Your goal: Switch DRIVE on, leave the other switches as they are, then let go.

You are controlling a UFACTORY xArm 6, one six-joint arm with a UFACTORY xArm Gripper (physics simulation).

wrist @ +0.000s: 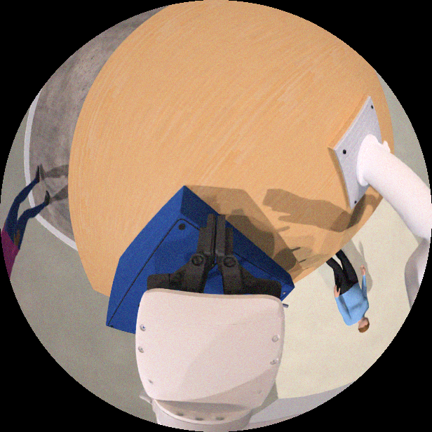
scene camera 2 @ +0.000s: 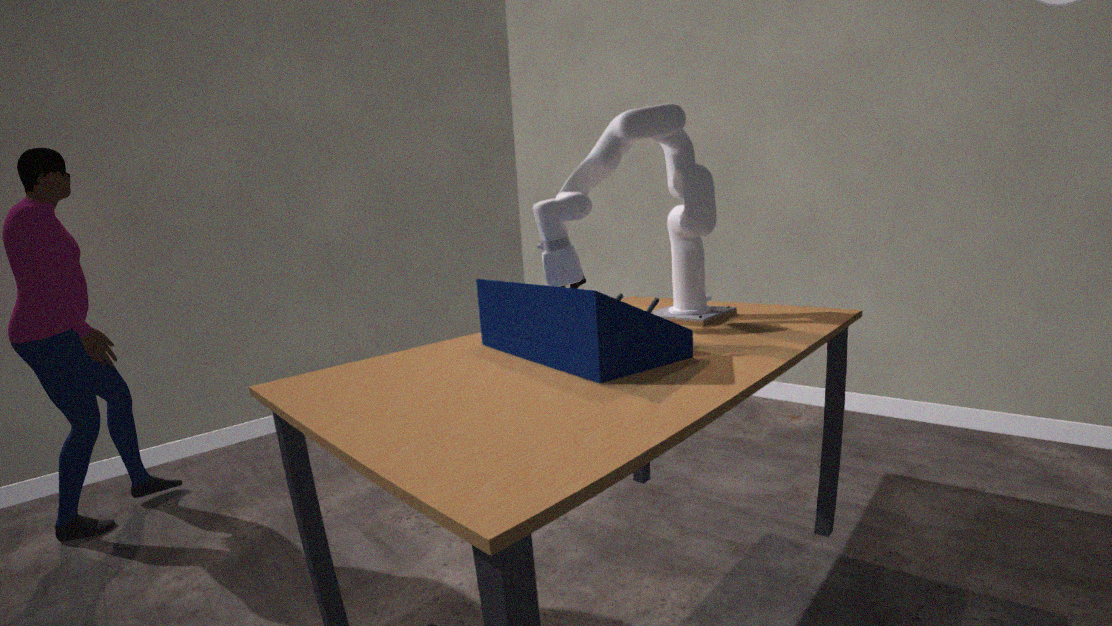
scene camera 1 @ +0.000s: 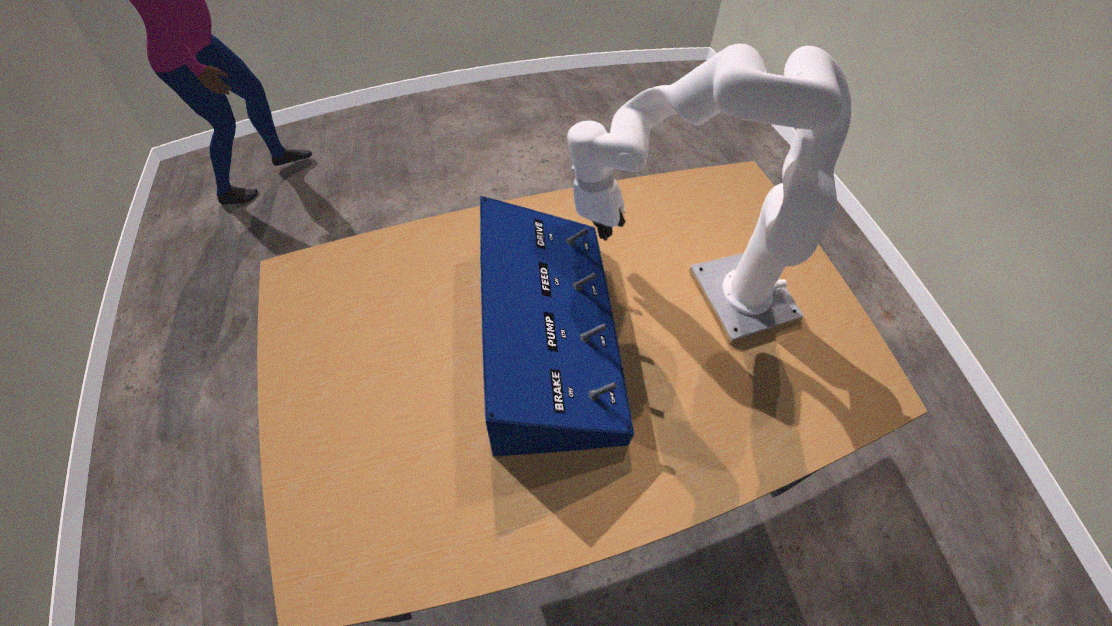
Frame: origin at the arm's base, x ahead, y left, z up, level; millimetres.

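Seen in the pictures: gripper, fingertip midpoint: [scene camera 1: 605, 235]; arm's base, origin of the base link: [scene camera 2: 689, 311] [scene camera 1: 747, 292].
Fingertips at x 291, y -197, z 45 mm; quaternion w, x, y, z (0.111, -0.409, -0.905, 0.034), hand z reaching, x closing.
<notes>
Pixels of each thing's middle, then the offset from my fingertips to it. Level surfaces: height alone.
- blue sloped switch panel, body centre: [scene camera 1: 544, 321] [scene camera 2: 571, 325] dx +192, dy +188, dz -4 mm
- DRIVE lever, body centre: [scene camera 1: 578, 235] dx +75, dy +25, dz +45 mm
- FEED lever, body centre: [scene camera 1: 586, 279] dx +95, dy +144, dz +45 mm
- PUMP lever, body centre: [scene camera 1: 595, 331] dx +115, dy +262, dz +45 mm
- BRAKE lever, body centre: [scene camera 1: 604, 389] [scene camera 2: 652, 306] dx +134, dy +380, dz +45 mm
- wooden table, its level: dz -66 mm
The blue sloped switch panel [scene camera 1: 513, 326] [scene camera 2: 536, 322] [wrist: 132, 275] stands on the table. In scene camera 1, the DRIVE lever [scene camera 1: 577, 238], FEED lever [scene camera 1: 584, 282], PUMP lever [scene camera 1: 592, 335] and BRAKE lever [scene camera 1: 602, 391] all lean toward their OFF marks, at the panel's low edge. My gripper [scene camera 1: 605, 233] [wrist: 216, 222] is shut and empty. Its fingertips are close to the DRIVE lever, on its OFF side, by the low edge; I cannot tell whether they touch it. The fingers hide the DRIVE lever in the wrist view. The panel partly hides them in scene camera 2.
The arm's base plate [scene camera 1: 735, 322] [scene camera 2: 712, 314] [wrist: 345, 167] is bolted to the wooden table [scene camera 1: 365, 388] [scene camera 2: 466, 435] [wrist: 200, 100] on the panel's low side. A person in a magenta top [scene camera 1: 175, 31] [scene camera 2: 46, 272] stands beyond the table. Another person in light blue [wrist: 351, 304] shows in the wrist view.
</notes>
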